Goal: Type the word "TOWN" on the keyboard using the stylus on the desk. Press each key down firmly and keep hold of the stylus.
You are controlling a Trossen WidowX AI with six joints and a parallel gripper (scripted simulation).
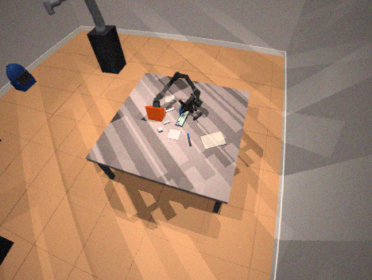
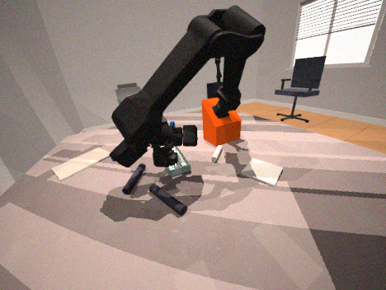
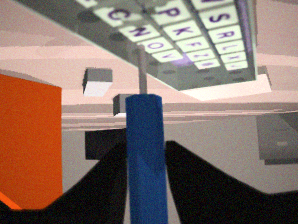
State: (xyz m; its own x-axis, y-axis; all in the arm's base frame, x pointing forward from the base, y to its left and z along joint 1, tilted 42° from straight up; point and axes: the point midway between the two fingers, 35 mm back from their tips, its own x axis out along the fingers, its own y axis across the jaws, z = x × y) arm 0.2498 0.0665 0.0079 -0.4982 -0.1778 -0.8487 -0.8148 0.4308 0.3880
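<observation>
Now: the pale green keyboard guard 2 cm ahead of my gripper tip and 6 cm below it. Round my gripper tip: blue stylus (1 cm below); white cylinder (14 cm behind, 8 cm to the left, 7 cm below); blue-tipped pen (14 cm ahead, 21 cm to the right, 7 cm below).
</observation>
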